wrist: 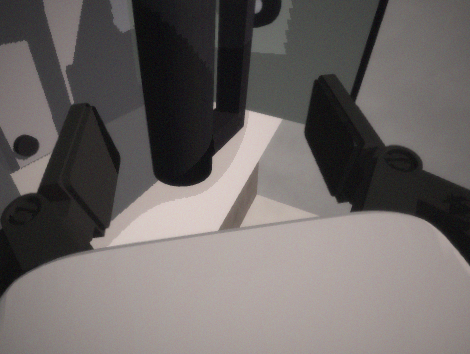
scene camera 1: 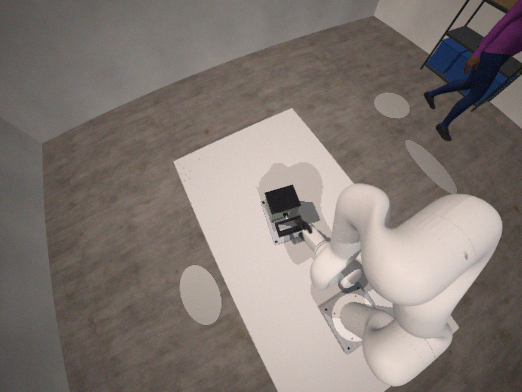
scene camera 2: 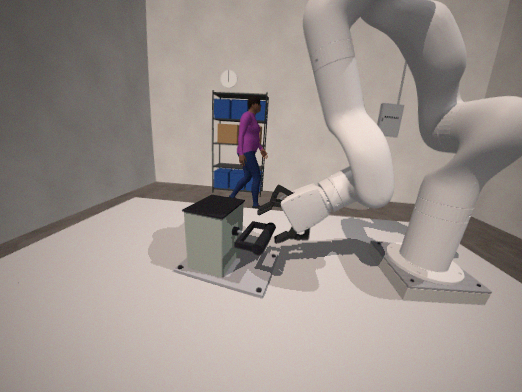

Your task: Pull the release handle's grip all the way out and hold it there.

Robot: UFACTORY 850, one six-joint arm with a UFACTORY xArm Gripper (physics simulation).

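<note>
The release handle's black rectangular grip [scene camera 1: 287,233] [scene camera 2: 265,239] [wrist: 175,100] sticks out from a pale green box [scene camera 2: 205,245] [wrist: 310,60] with a black top [scene camera 1: 282,198]. A short shaft joins them, and the grip stands close to the box. The box is fixed on a light plate [scene camera 2: 240,285]. My gripper [scene camera 1: 301,230] [scene camera 2: 268,226] [wrist: 210,117] is open at the grip's outer bar. In the wrist view the bar shows between the two fingers, nearer the left one, with gaps on both sides. Nothing is held.
The box stands on a white table top [scene camera 1: 235,150] [scene camera 2: 125,330]. The arm's base plate [scene camera 1: 348,348] [scene camera 2: 445,295] is bolted to the table, to the right in scene camera 2. Beyond the table, a person in purple [scene camera 1: 502,40] [scene camera 2: 249,135] is by a shelf rack [scene camera 2: 213,150].
</note>
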